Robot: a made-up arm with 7 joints. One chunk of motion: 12 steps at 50 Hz.
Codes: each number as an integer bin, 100 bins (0 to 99) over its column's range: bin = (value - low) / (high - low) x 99, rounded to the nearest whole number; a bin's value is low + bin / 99 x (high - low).
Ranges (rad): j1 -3..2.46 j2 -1.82..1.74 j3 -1.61..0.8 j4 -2.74..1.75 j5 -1.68..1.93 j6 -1.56..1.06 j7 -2.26..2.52
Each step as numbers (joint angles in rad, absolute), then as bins.
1 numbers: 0.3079 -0.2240 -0.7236 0.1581 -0.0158 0.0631 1.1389
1 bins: 60 44 36 64 46 61 70
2 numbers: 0.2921 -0.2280 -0.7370 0.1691 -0.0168 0.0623 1.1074
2 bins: 60 44 36 64 46 61 70
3 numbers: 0.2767 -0.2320 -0.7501 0.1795 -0.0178 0.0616 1.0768
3 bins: 59 44 35 64 46 61 69
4 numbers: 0.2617 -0.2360 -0.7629 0.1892 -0.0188 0.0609 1.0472
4 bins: 59 44 35 65 46 61 68
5 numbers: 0.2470 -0.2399 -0.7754 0.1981 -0.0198 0.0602 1.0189
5 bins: 59 44 34 65 46 61 68
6 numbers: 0.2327 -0.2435 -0.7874 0.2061 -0.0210 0.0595 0.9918
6 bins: 59 44 34 65 45 61 67
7 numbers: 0.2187 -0.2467 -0.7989 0.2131 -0.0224 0.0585 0.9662
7 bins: 58 44 33 65 45 61 67
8 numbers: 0.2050 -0.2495 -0.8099 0.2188 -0.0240 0.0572 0.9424
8 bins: 58 44 33 65 45 61 66
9 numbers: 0.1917 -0.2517 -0.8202 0.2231 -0.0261 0.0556 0.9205
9 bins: 58 44 32 65 45 61 66
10 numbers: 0.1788 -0.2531 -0.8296 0.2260 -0.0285 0.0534 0.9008
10 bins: 58 44 32 65 45 61 65
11 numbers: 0.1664 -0.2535 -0.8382 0.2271 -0.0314 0.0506 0.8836
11 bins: 57 44 32 65 45 61 65
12 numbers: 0.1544 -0.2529 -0.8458 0.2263 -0.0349 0.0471 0.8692
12 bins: 57 44 31 65 45 61 65
